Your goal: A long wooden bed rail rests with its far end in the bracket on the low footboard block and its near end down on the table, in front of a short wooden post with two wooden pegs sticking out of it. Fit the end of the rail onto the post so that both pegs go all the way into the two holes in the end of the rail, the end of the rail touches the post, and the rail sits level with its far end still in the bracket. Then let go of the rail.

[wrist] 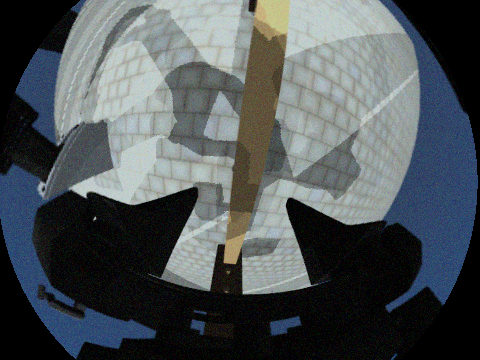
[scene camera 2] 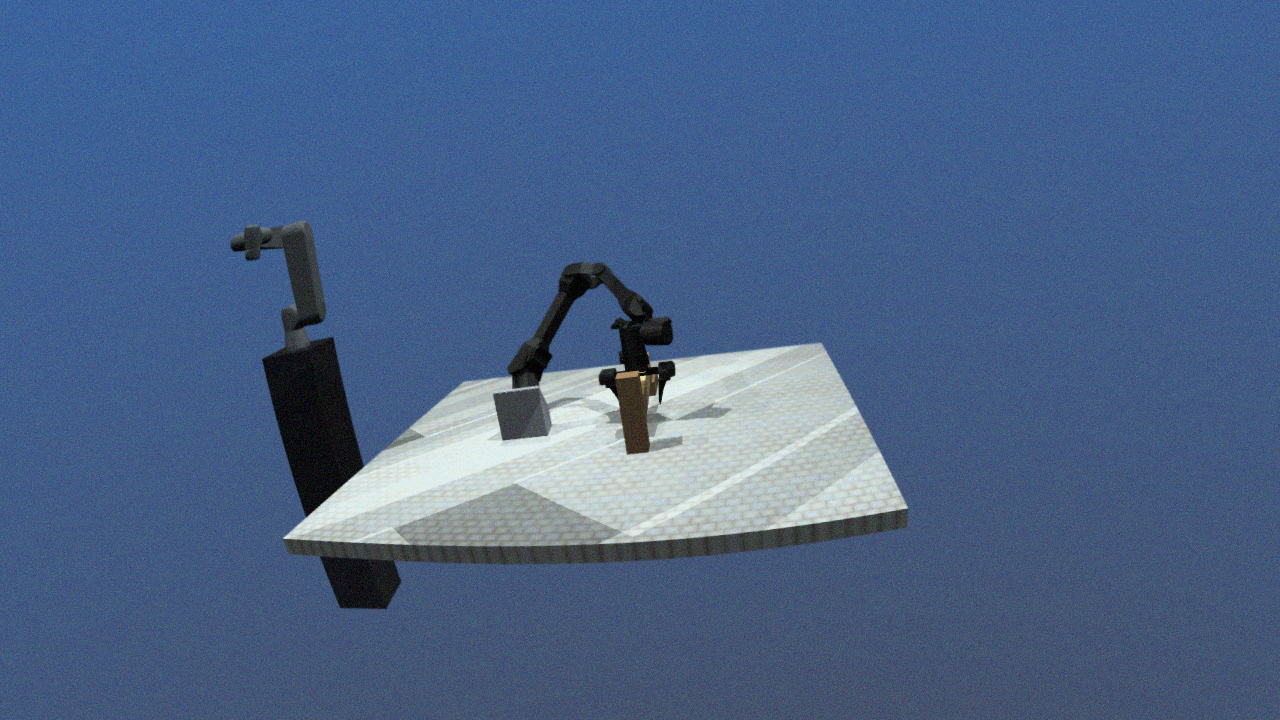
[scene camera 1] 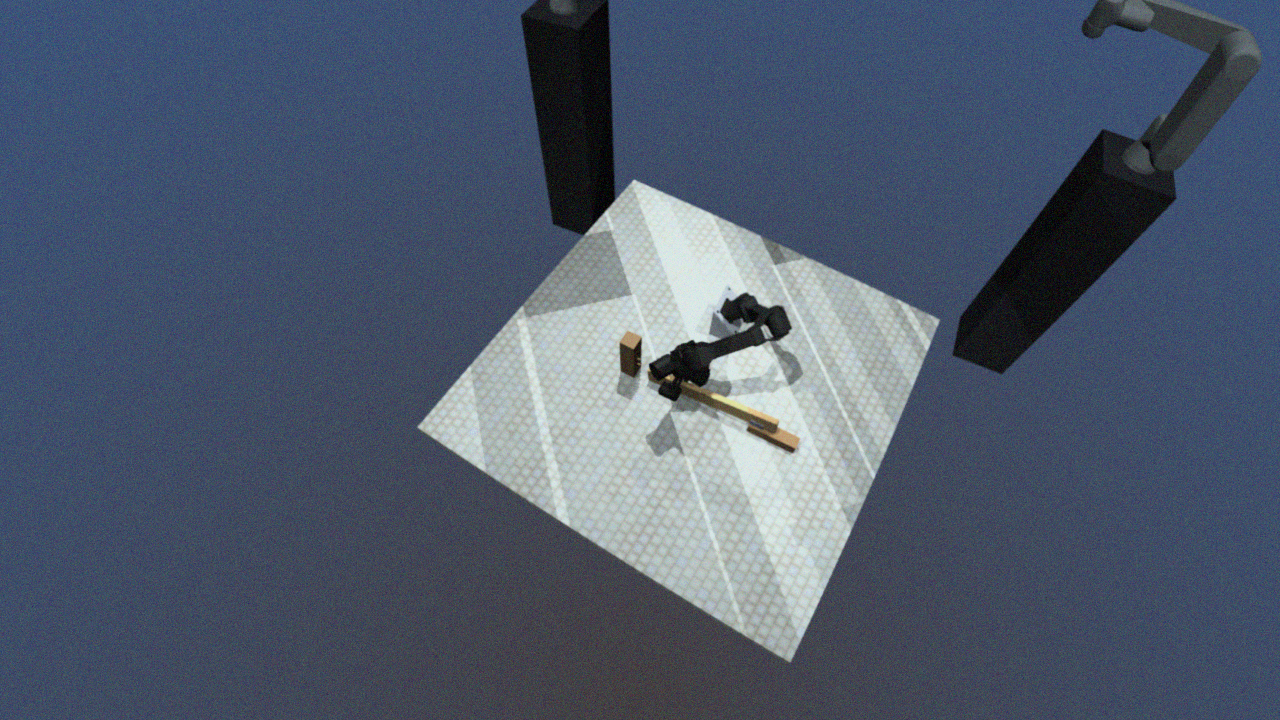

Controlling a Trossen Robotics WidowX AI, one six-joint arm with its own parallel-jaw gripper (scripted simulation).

my gripper: wrist 243,197; scene camera 2; scene camera 1
same spot on my gripper: (scene camera 1: pixel 671 391) = (scene camera 2: pixel 668 362)
